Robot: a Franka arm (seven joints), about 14 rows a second.
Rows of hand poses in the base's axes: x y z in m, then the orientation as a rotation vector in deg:
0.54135, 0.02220, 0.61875, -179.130, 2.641, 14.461
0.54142, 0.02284, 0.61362, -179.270, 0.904, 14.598
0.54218, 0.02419, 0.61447, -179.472, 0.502, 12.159
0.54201, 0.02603, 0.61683, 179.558, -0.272, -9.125
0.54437, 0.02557, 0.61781, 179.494, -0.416, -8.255
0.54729, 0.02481, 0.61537, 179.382, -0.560, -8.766
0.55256, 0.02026, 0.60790, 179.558, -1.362, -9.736
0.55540, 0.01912, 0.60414, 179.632, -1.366, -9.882
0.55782, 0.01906, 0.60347, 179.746, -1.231, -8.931
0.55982, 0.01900, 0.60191, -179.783, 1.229, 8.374
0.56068, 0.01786, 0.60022, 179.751, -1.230, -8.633
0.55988, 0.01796, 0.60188, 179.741, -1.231, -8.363
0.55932, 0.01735, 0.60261, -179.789, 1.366, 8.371
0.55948, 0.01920, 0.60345, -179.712, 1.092, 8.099
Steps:
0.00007, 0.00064, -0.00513, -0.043, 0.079, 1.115
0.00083, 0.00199, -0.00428, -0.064, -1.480, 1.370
0.00066, 0.00383, -0.00192, -0.405, -3.409, 1.540
0.00302, 0.00337, -0.00094, -0.526, -3.959, 1.456
0.00594, 0.00261, -0.00338, -0.616, -3.628, 1.371
0.01121, -0.00194, -0.01085, -0.419, -3.019, 0.845
0.01405, -0.00308, -0.01461, -0.336, -2.929, 0.836
0.01647, -0.00314, -0.01528, -0.275, -3.539, 0.916
0.01847, -0.00320, -0.01684, -0.234, -3.895, 0.913
0.01933, -0.00434, -0.01853, -0.287, -3.729, 0.917
0.01853, -0.00424, -0.01687, -0.313, -3.900, 0.918
0.01797, -0.00485, -0.01614, -0.248, -3.897, 0.827
0.01813, -0.00300, -0.01530, -0.146, -4.070, 0.993

